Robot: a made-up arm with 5 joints.
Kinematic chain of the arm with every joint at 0, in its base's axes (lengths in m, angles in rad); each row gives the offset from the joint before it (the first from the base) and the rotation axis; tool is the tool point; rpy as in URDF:
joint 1: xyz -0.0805 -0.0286 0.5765 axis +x
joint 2: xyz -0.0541 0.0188 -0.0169 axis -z
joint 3: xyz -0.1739 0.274 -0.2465 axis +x
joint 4: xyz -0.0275 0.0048 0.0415 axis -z
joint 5: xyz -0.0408 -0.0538 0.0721 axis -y
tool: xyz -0.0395 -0.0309 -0.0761 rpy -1.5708 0 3.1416
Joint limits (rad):
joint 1: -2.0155..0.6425
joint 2: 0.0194..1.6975
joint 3: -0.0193..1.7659
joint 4: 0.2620..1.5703
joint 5: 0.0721..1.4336
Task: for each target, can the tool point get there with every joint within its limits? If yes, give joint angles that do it. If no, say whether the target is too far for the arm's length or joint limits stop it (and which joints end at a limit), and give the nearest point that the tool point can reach.
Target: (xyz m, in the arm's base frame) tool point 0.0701 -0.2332 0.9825
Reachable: no: joint limits stop it (at a limit: joint 1, joint 2, joint 3, joint 4, joint 5) | nearest point 0.1158 -0.4315 0.5651 | short by 0.464 m
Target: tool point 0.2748 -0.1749 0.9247
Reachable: no: joint limits stop it (at a limit: joint 1, joint 2, joint 3, joint 4, joint 5) | nearest point 0.1158 -0.4315 0.5651 | short by 0.470 m
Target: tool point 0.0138 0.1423 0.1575
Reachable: yes | joints -0.3179 1.2780 1.5852 0.4542 1.2779
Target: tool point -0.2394 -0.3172 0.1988
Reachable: yes | joints -1.7170 0.5939 0.3956 0.9470 0.1754
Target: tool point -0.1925 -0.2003 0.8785
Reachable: no: joint limits stop it (at a limit: joint 1, joint 2, joint 4, joint 5) | nearest point -0.3265 -0.3525 0.5198 | short by 0.412 m
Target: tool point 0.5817 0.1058 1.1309
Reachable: no: too far | nearest point 0.2183 0.2949 0.5821 | short by 0.685 m
